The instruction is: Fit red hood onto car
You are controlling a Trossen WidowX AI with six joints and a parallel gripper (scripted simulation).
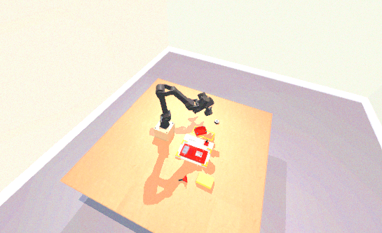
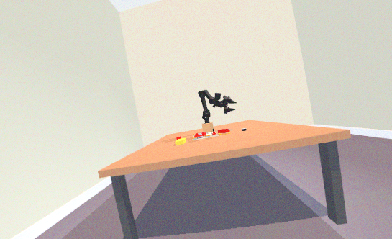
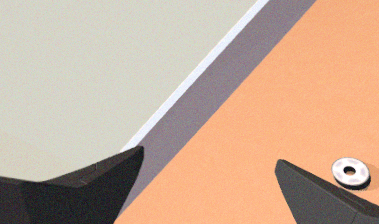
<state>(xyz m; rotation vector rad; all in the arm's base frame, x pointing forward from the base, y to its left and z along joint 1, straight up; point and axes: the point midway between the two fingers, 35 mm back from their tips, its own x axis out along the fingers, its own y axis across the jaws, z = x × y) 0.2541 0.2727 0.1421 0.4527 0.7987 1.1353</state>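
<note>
Right now my gripper tip is 160 mm to the left of the red hood and 220 mm above it. Round my gripper tip: black-and-white wheel 100 mm ahead, 10 mm to the left, 220 mm below; yellow block 200 mm ahead, 540 mm to the right, 210 mm below; white jig board 50 mm ahead, 360 mm to the right, 220 mm below.
</note>
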